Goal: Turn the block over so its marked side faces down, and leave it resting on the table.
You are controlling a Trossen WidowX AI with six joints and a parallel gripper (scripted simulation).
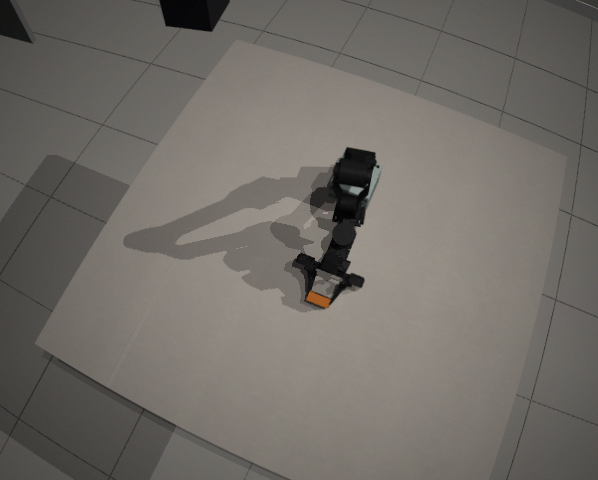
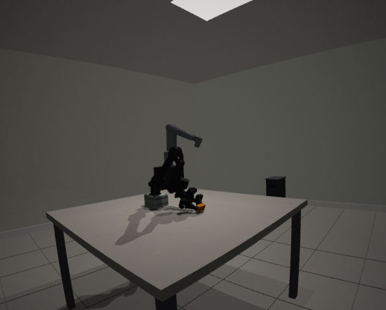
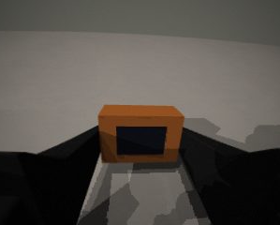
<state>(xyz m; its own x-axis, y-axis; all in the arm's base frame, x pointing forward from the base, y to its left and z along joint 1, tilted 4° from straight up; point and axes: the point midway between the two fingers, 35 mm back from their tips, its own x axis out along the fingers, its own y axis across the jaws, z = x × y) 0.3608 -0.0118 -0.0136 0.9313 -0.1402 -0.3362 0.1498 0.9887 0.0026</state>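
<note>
The block is 10 mm behind my gripper tip.
</note>
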